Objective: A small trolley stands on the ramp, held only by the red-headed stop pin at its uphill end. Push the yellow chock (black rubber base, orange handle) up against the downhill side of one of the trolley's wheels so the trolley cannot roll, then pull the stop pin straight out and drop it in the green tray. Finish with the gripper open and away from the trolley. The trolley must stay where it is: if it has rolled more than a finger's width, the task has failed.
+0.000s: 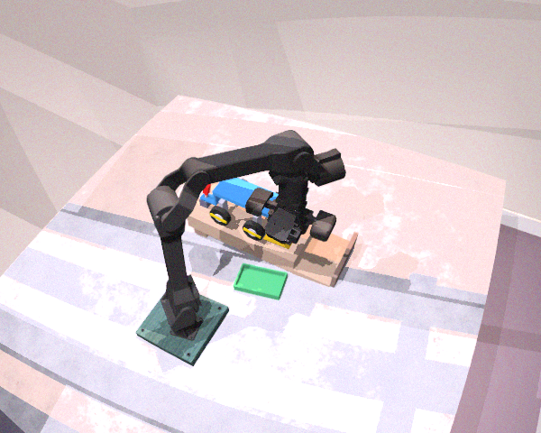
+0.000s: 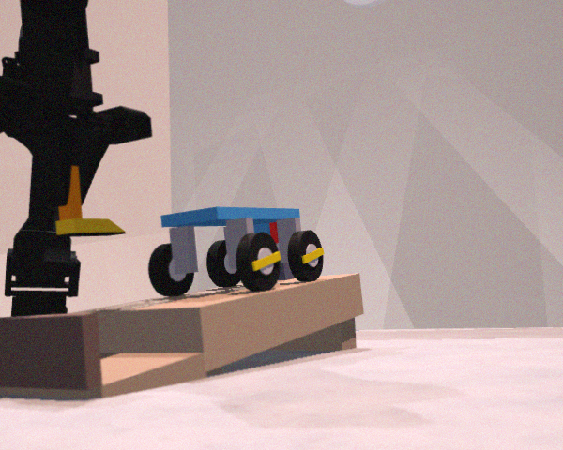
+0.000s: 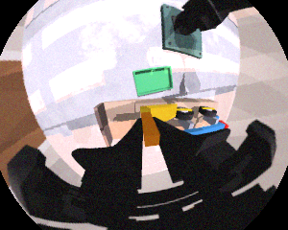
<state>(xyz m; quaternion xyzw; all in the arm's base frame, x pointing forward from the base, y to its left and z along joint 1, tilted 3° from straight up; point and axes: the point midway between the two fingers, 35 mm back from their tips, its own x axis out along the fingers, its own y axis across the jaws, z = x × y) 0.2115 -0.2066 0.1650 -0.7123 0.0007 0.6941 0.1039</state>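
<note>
Now: gripper tip 250 mm to the right of the red-headed stop pin, 110 mm short of it and 20 mm above it. Round my gripper tip: yellow chock 20 mm to the left; raised lip 120 mm to the right, 120 mm below, 60 mm ahead; blue-topped trolley 140 mm to the left, 110 mm ahead, 40 mm below.
</note>
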